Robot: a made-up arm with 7 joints.
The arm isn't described. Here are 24 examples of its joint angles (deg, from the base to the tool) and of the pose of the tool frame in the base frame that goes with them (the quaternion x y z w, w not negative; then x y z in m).
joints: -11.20 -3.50 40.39 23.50 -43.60 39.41 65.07
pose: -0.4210 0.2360 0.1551 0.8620 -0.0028 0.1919 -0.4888
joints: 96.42 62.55 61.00 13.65 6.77 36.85 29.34
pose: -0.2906 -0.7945 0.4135 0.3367 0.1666 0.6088 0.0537
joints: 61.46 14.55 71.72 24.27 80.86 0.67 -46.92
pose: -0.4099 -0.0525 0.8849 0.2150 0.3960 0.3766 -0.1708
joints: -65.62 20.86 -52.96 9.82 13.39 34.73 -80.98
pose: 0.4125 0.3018 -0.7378 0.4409 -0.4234 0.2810 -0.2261
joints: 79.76 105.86 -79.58 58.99 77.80 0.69 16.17
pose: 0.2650 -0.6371 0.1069 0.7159 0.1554 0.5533 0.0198
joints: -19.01 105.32 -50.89 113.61 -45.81 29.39 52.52
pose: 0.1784 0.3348 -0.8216 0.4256 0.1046 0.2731 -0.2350
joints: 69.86 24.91 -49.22 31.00 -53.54 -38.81 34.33
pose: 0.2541 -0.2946 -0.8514 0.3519 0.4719 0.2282 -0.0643
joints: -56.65 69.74 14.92 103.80 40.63 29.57 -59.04
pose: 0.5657 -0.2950 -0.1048 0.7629 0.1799 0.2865 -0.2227
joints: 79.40 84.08 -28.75 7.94 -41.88 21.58 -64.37
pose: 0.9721 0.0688 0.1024 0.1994 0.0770 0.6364 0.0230
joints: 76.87 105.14 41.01 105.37 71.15 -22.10 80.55
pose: -0.4740 0.5118 0.7014 0.1467 -0.1602 0.2057 0.2642
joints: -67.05 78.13 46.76 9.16 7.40 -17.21 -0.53
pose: 0.6383 -0.0298 -0.1629 0.7517 -0.0496 0.6367 -0.0569
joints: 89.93 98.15 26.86 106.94 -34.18 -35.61 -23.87
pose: -0.7976 0.2937 0.1021 0.5168 -0.1451 0.2322 0.2593
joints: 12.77 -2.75 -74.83 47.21 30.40 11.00 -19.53
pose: -0.1154 -0.3288 -0.3522 0.8686 0.1438 -0.0915 -0.3705
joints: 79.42 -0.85 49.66 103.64 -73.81 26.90 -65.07
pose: 0.6383 -0.2543 0.7252 0.0454 0.1623 0.3657 0.1640
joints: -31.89 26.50 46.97 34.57 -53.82 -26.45 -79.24
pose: 0.8224 -0.2921 -0.1496 0.4648 -0.0822 0.4552 -0.3546
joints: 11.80 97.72 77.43 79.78 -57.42 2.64 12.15
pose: 0.9547 -0.2666 -0.0047 0.1318 -0.0024 0.3528 0.3292
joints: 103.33 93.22 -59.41 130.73 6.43 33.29 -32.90
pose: 0.6632 -0.7336 -0.1124 0.0968 0.1654 0.1534 0.1595
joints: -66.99 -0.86 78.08 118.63 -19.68 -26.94 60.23
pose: 0.2314 -0.1751 -0.4464 0.8465 -0.0302 0.4026 -0.0726
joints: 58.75 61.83 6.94 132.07 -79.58 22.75 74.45
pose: 0.8177 -0.3560 -0.2138 0.3987 0.0932 0.1505 0.2051
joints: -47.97 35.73 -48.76 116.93 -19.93 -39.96 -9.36
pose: -0.3767 -0.6854 -0.2812 0.5561 -0.0051 0.0126 -0.2448
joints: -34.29 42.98 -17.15 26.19 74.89 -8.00 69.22
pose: -0.2770 -0.2640 0.1779 0.9066 -0.1032 0.4343 -0.3786
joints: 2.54 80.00 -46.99 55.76 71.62 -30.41 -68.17
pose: 0.6429 -0.4958 0.2531 0.5261 0.1819 0.4738 -0.2369
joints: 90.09 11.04 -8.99 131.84 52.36 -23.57 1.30
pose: 0.3931 0.7869 0.1809 0.4399 0.0017 0.1071 0.2234
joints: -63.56 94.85 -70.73 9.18 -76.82 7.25 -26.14
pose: 0.1972 -0.4582 0.8465 0.1862 0.0040 0.6422 -0.0159
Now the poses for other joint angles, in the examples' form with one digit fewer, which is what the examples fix.
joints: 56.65 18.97 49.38 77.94 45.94 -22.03 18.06
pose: 0.028 0.942 -0.330 0.061 0.251 0.441 0.066
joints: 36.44 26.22 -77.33 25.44 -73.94 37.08 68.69
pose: 0.378 0.423 -0.617 0.545 0.308 0.237 -0.369
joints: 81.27 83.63 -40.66 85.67 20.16 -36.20 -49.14
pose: -0.400 0.913 -0.016 0.074 0.253 0.340 0.194
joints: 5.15 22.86 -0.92 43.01 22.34 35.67 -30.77
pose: 0.325 -0.094 0.161 0.927 0.241 0.303 -0.368
